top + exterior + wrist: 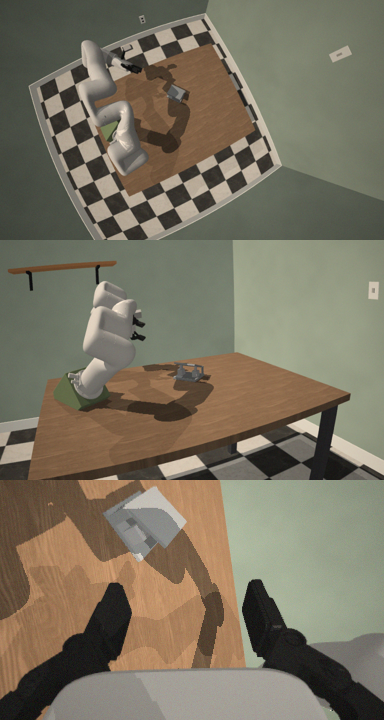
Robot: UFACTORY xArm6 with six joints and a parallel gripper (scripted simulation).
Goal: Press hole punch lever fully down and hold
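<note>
Right now the hole punch is 21 cm to the right of my hand, 19 cm below it and 13 cm ahead of it.
</note>
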